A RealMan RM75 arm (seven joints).
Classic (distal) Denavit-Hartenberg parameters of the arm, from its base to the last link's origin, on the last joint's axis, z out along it. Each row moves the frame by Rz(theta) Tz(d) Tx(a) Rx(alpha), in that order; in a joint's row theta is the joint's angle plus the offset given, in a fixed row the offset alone. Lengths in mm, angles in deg.
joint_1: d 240.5, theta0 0, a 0, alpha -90
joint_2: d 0, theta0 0, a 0, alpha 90
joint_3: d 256, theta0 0, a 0, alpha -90
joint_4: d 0, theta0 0, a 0, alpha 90
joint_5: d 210, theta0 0, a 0, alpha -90
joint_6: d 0, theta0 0, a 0, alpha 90
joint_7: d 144, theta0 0, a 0, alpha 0
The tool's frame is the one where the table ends.
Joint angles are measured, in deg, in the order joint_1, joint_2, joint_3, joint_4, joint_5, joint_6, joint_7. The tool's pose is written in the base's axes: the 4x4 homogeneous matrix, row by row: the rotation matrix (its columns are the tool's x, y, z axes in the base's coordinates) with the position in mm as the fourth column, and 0 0 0 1 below. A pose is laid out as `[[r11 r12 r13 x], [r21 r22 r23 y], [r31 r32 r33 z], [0 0 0 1]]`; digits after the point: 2 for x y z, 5 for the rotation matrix.
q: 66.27, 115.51, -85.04, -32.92, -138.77, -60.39, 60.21
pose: [[0.49436 0.77841 0.38688 110.34], [0.72574 -0.61458 0.30918 451.32], [0.47844 0.12793 -0.86875 -61.86], [0 0 0 1]]
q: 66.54, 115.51, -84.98, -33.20, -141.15, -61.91, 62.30
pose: [[0.49429 0.75955 0.42279 112.64], [0.71314 -0.63243 0.30244 450.55], [0.49710 0.15202 -0.85427 -59.36], [0 0 0 1]]
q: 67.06, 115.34, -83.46, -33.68, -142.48, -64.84, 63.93
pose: [[0.51787 0.73382 0.43967 110.72], [0.69835 -0.65950 0.27816 448.89], [0.49408 0.16300 -0.85400 -54.85], [0 0 0 1]]
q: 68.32, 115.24, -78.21, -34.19, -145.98, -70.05, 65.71
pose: [[0.56279 0.68885 0.45691 105.83], [0.66737 -0.70480 0.24056 448.06], [0.48774 0.16954 -0.85637 -44.24], [0 0 0 1]]
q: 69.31, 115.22, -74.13, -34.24, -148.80, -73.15, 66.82
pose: [[0.59308 0.65639 0.46627 103.00], [0.64099 -0.73537 0.21989 448.29], [0.48722 0.16846 -0.85688 -36.71], [0 0 0 1]]
